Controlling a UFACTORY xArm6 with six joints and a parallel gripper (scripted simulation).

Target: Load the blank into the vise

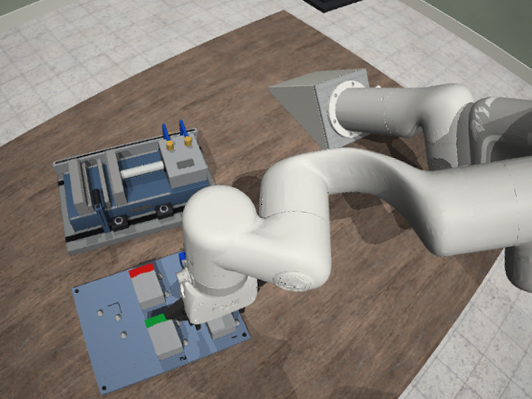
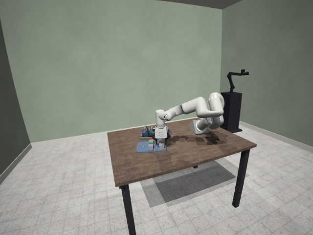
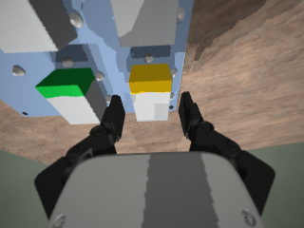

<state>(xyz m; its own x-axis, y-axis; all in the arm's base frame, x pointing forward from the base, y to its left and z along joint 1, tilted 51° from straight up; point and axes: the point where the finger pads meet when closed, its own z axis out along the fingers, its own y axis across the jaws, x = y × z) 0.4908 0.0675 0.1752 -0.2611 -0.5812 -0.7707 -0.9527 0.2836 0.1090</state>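
The yellow-ended blank is 3 cm below my hand. Also, from my hand: infeed plate (7 cm ahead, 7 cm to the right, 5 cm below); then green-ended blank (9 cm ahead, 2 cm to the right, 3 cm below); then blue-ended blank (2 cm behind, 9 cm to the right, 3 cm below).
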